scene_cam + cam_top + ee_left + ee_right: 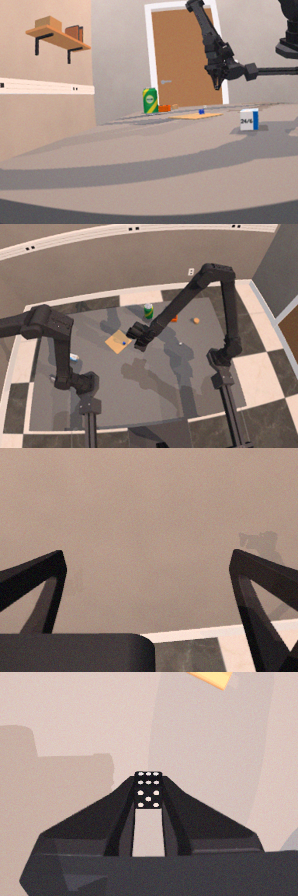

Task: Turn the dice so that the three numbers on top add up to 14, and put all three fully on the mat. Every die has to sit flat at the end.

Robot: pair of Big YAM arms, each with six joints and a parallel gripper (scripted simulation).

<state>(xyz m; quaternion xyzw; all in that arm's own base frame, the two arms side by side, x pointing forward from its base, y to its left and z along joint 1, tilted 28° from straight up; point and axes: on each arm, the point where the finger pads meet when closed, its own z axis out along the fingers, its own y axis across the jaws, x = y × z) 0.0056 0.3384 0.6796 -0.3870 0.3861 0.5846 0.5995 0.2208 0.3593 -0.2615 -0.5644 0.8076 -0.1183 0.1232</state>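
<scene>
The blue die lies 9 cm ahead of my right hand, 9 cm to the left of it and 9 cm below it. From my right hand the other things lie so: mat (12 cm ahead, 13 cm to the left, 10 cm below); black die (right at my right hand).
</scene>
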